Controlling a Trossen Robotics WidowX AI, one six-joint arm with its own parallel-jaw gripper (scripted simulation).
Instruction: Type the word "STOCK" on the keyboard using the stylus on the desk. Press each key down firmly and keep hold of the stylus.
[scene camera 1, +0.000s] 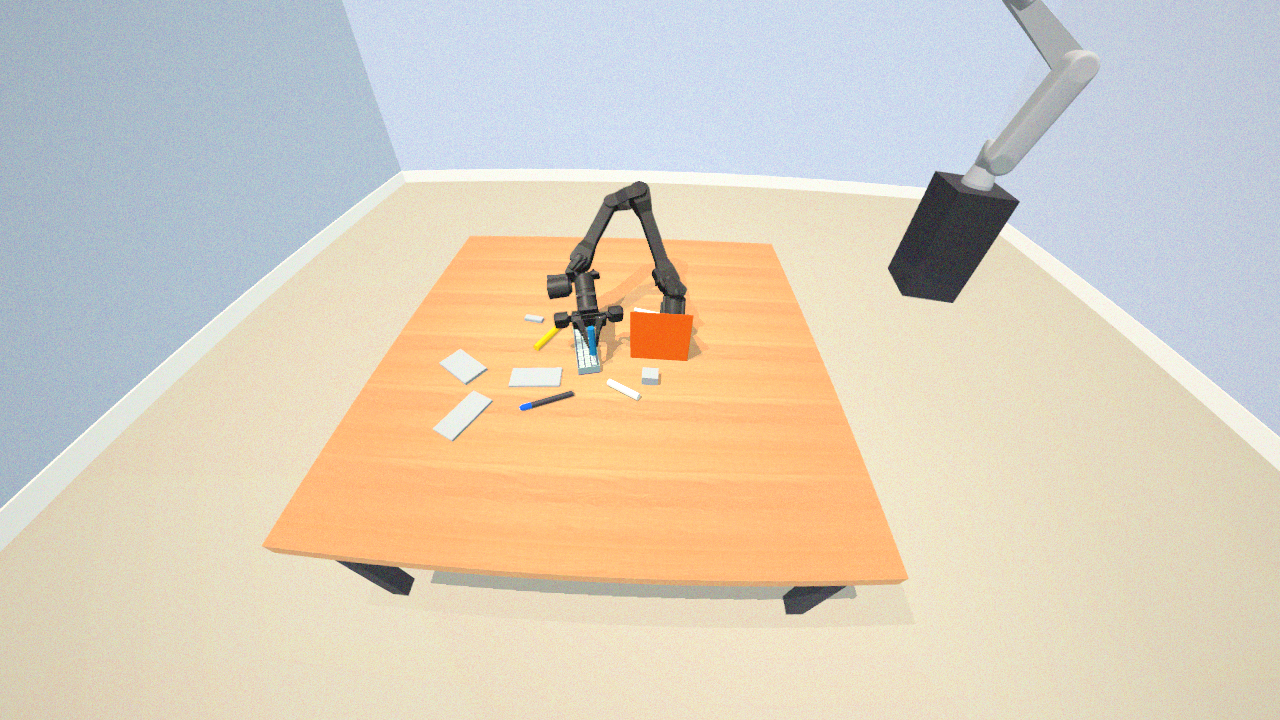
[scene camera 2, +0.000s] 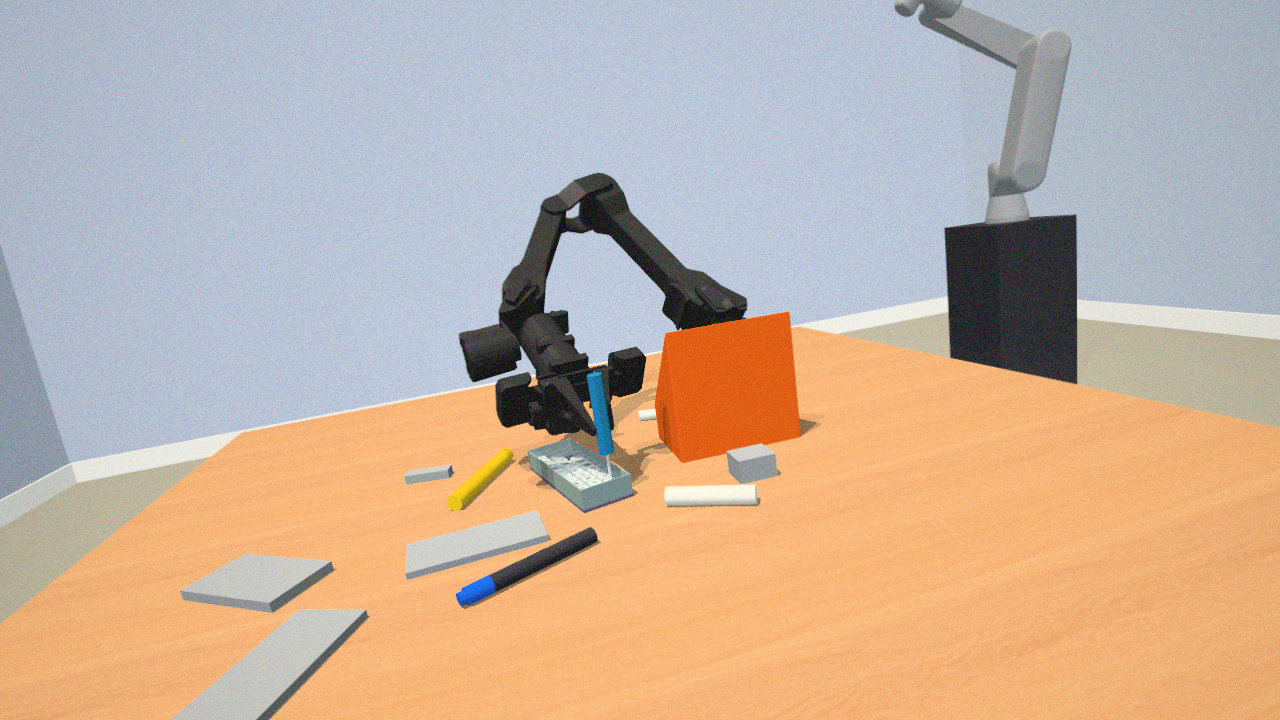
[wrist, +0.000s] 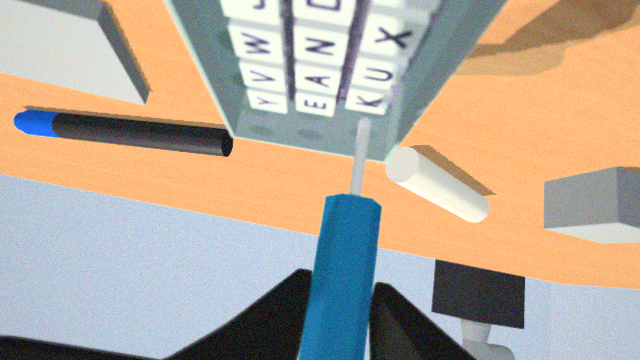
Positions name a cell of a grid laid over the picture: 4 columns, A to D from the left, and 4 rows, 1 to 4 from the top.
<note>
I see my gripper (scene camera 2: B3), a blue stylus (scene camera 2: B3), a white cylinder (scene camera 2: C3), a yellow cylinder (scene camera 2: B3) and a grey cube (scene camera 2: C3).
The blue stylus shows as well in the wrist view (wrist: C4). The white cylinder is seen too in the wrist view (wrist: C2). My gripper also shows in scene camera 1 (scene camera 1: B2) and in the wrist view (wrist: C4). The wrist view misses the yellow cylinder: it is out of frame.
</note>
